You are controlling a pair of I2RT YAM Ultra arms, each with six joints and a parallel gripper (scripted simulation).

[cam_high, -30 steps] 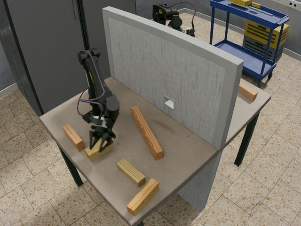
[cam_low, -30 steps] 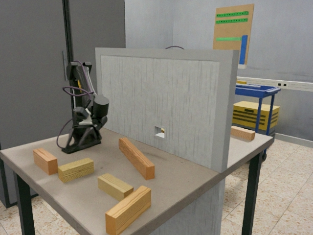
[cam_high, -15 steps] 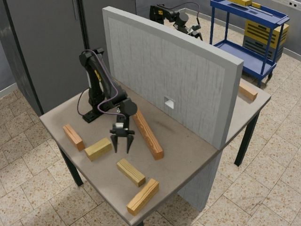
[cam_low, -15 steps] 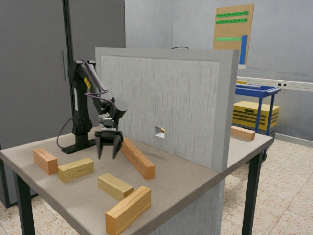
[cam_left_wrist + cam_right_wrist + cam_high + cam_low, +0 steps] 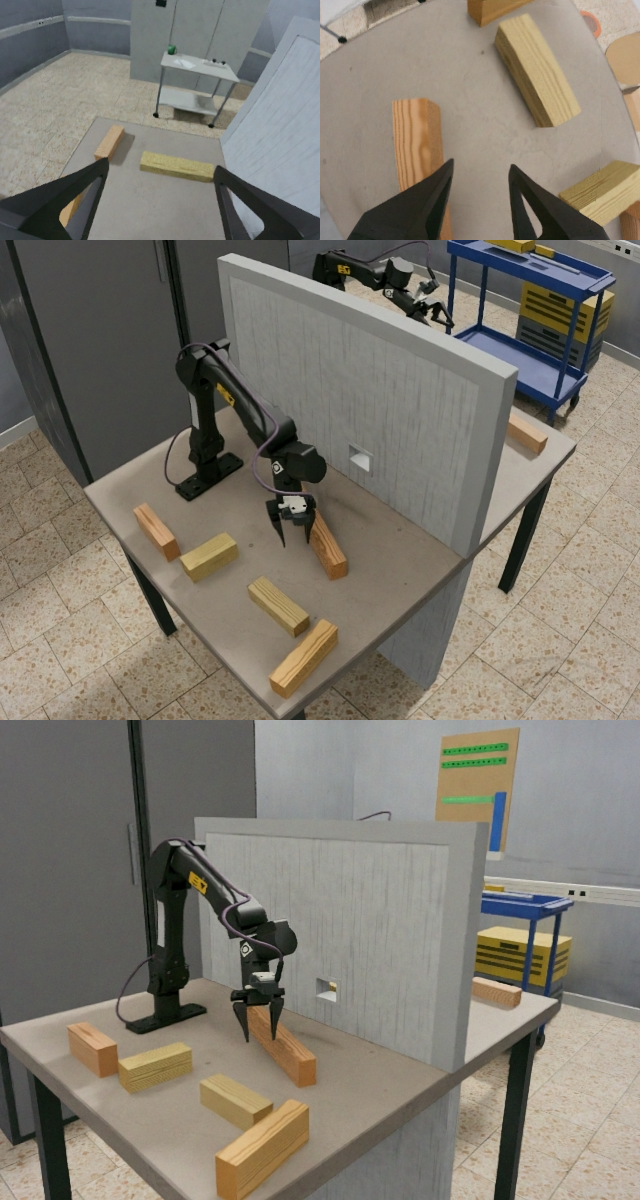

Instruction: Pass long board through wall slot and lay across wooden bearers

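My right gripper is now 6 cm past the long board, 10 cm to the right of it and 6 cm above it. The rest, counted from my right hand: yellow bearer (13 cm ahead, 53 cm to the left, 6 cm below).
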